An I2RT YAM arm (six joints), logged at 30 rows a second.
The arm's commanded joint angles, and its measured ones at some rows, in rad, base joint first. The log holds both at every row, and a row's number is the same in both.
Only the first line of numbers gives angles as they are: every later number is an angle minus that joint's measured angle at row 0.
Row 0, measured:
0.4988, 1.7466, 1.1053, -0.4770, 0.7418, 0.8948
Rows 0 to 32, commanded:
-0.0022, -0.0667, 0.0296, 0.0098, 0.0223, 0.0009
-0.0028, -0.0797, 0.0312, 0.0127, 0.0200, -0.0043
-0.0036, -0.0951, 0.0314, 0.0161, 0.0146, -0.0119
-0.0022, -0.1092, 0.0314, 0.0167, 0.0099, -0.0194
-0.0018, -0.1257, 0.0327, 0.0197, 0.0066, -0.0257
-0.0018, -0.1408, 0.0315, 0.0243, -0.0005, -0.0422
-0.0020, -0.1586, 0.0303, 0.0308, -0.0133, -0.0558
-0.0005, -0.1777, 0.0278, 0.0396, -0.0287, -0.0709
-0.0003, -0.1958, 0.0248, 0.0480, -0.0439, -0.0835
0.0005, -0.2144, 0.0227, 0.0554, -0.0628, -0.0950
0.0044, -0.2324, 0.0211, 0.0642, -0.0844, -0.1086
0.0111, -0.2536, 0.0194, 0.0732, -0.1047, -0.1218
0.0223, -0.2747, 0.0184, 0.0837, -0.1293, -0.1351
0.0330, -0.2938, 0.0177, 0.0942, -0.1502, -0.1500
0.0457, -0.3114, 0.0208, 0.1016, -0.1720, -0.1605
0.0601, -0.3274, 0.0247, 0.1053, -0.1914, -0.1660
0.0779, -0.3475, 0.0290, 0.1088, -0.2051, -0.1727
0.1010, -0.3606, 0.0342, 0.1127, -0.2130, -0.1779
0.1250, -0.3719, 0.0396, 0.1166, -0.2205, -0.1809
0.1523, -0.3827, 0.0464, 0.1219, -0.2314, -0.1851
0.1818, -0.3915, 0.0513, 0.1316, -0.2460, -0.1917
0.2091, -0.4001, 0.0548, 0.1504, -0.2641, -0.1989
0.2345, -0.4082, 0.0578, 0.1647, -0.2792, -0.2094
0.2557, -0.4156, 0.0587, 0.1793, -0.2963, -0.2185
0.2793, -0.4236, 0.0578, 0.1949, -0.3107, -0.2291
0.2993, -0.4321, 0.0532, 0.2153, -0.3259, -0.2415
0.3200, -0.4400, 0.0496, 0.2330, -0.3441, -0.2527
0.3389, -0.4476, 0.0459, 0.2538, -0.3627, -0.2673
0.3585, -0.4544, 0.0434, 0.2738, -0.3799, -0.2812
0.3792, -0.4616, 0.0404, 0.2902, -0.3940, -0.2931
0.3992, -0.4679, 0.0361, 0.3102, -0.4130, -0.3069
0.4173, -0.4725, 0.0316, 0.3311, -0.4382, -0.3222
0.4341, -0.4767, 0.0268, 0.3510, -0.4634, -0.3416
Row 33, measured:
0.3818, -0.4322, 0.0183, 0.2208, -0.3582, -0.2537
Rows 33 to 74, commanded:
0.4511, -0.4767, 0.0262, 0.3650, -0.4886, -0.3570
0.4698, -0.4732, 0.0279, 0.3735, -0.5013, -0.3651
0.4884, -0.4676, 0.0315, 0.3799, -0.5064, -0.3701
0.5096, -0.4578, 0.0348, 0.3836, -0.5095, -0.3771
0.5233, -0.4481, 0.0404, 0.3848, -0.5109, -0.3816
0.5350, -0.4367, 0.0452, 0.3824, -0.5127, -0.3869
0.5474, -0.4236, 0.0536, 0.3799, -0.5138, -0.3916
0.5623, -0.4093, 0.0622, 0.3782, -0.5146, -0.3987
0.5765, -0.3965, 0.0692, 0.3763, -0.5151, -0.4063
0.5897, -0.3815, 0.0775, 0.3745, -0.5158, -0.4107
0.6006, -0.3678, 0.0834, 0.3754, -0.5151, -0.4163
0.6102, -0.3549, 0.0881, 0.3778, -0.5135, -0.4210
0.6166, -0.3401, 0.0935, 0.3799, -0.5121, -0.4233
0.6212, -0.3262, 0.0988, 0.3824, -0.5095, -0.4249
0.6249, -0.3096, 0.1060, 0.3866, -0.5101, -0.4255
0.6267, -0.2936, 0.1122, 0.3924, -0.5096, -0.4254
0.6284, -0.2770, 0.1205, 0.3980, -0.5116, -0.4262
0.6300, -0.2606, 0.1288, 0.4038, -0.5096, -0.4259
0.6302, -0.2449, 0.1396, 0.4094, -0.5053, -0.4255
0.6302, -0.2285, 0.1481, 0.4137, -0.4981, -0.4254
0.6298, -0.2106, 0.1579, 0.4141, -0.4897, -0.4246
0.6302, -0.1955, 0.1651, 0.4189, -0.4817, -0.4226
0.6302, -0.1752, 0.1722, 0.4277, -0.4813, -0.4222
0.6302, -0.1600, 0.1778, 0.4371, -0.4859, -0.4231
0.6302, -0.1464, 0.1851, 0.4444, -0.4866, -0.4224
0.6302, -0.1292, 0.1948, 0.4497, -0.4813, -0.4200
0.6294, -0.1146, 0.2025, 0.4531, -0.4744, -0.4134
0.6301, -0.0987, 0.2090, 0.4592, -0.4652, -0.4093
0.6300, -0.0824, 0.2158, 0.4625, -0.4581, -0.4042
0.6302, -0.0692, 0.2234, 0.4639, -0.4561, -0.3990
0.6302, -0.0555, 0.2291, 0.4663, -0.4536, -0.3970
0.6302, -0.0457, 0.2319, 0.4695, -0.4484, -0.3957
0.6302, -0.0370, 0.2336, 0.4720, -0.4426, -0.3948
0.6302, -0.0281, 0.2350, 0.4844, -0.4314, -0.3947
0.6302, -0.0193, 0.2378, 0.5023, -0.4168, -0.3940
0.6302, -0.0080, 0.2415, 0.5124, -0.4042, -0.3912
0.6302, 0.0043, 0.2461, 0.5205, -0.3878, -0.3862
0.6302, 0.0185, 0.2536, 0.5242, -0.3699, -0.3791
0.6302, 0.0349, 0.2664, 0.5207, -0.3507, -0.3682
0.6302, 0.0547, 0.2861, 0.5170, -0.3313, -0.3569
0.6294, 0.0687, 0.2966, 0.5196, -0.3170, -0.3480
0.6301, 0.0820, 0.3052, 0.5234, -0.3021, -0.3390
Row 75, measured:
0.6279, 0.0503, 0.2247, 0.4566, -0.4013, -0.3804
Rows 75 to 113, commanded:
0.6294, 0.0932, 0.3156, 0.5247, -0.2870, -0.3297
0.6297, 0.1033, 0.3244, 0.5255, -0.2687, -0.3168
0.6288, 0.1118, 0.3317, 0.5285, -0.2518, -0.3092
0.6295, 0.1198, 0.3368, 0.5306, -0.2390, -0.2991
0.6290, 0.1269, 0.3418, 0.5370, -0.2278, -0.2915
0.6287, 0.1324, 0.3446, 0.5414, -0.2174, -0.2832
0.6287, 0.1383, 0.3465, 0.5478, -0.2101, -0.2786
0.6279, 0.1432, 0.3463, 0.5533, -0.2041, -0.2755
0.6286, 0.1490, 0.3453, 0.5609, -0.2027, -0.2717
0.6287, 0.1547, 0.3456, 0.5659, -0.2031, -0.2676
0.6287, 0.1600, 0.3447, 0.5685, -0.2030, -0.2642
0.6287, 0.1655, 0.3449, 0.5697, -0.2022, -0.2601
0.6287, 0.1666, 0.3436, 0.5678, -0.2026, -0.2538
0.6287, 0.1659, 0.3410, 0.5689, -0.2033, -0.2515
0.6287, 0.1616, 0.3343, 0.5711, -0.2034, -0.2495
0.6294, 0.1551, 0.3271, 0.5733, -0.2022, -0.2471
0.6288, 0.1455, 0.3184, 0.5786, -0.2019, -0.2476
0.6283, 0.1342, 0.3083, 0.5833, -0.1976, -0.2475
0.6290, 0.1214, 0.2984, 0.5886, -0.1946, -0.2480
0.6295, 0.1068, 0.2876, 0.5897, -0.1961, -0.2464
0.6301, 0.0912, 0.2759, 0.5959, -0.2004, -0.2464
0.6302, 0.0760, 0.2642, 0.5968, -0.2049, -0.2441
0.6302, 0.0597, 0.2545, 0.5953, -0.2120, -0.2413
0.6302, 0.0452, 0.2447, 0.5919, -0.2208, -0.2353
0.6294, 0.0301, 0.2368, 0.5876, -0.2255, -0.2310
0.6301, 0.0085, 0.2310, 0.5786, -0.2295, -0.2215
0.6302, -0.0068, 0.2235, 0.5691, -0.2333, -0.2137
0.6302, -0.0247, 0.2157, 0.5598, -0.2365, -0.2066
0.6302, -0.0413, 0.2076, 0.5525, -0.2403, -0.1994
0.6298, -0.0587, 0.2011, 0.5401, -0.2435, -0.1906
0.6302, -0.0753, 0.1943, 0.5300, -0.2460, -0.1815
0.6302, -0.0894, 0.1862, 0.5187, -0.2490, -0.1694
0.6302, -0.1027, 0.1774, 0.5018, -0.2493, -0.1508
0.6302, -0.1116, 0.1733, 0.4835, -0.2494, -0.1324
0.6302, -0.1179, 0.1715, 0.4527, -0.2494, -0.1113
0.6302, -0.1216, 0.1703, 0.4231, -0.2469, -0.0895
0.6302, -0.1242, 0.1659, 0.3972, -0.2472, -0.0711
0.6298, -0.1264, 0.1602, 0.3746, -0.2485, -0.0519
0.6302, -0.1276, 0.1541, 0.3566, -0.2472, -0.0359
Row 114, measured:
0.6267, -0.1072, 0.1816, 0.4669, -0.2438, -0.1355
